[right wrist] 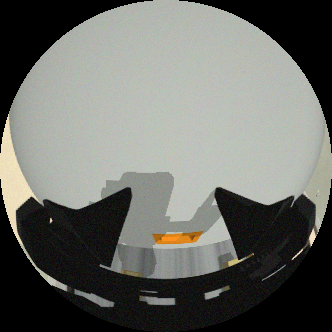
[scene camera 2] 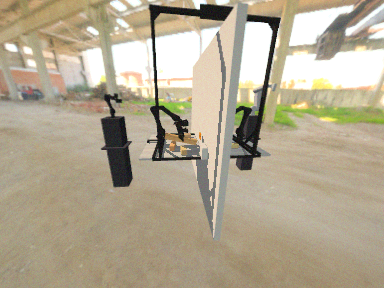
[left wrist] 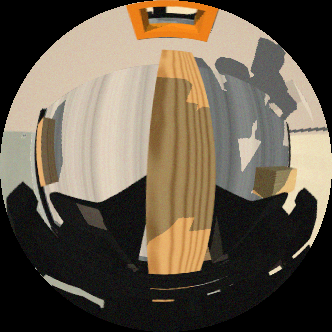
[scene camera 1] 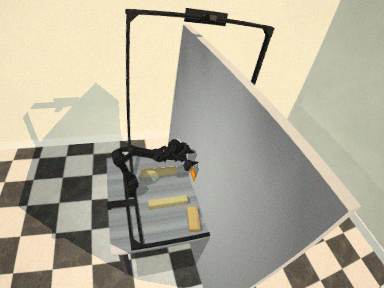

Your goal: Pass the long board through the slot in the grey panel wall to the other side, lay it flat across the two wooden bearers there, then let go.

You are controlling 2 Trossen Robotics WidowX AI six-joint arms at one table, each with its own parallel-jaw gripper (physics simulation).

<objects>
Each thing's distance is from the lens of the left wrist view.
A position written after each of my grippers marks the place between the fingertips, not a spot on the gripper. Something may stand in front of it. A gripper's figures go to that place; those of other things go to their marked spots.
my left gripper [left wrist: 172,178]: 10 cm
slot [left wrist: 200,29]: 17 cm
</objects>
